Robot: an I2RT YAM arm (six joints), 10 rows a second.
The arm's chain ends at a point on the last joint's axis. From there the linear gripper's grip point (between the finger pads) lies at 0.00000 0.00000 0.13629 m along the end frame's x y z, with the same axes.
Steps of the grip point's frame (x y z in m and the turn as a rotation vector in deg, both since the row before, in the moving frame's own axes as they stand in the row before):
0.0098, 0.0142, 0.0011, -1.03, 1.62, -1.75
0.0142, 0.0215, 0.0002, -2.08, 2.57, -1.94
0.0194, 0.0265, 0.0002, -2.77, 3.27, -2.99
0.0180, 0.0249, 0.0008, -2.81, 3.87, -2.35
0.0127, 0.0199, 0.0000, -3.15, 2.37, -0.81
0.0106, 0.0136, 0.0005, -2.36, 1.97, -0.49
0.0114, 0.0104, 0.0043, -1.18, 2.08, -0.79
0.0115, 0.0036, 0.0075, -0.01, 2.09, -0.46
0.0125, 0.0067, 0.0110, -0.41, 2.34, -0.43
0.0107, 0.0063, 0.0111, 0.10, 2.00, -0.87
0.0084, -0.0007, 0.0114, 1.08, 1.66, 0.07
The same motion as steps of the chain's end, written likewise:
0.0059, 0.0118, 0.0012, -1.03, 1.62, -1.75
0.0080, 0.0167, 0.0004, -2.08, 2.57, -1.94
0.0115, 0.0201, 0.0006, -2.77, 3.27, -2.99
0.0087, 0.0184, 0.0013, -2.81, 3.87, -2.35
0.0070, 0.0125, 0.0003, -3.15, 2.37, -0.81
0.0059, 0.0080, 0.0007, -2.36, 1.97, -0.49
0.0064, 0.0076, 0.0044, -1.18, 2.08, -0.79
0.0065, 0.0036, 0.0076, -0.01, 2.09, -0.46
0.0069, 0.0057, 0.0111, -0.41, 2.34, -0.43
0.0059, 0.0066, 0.0112, 0.10, 2.00, -0.87
0.0045, 0.0019, 0.0115, 1.08, 1.66, 0.07

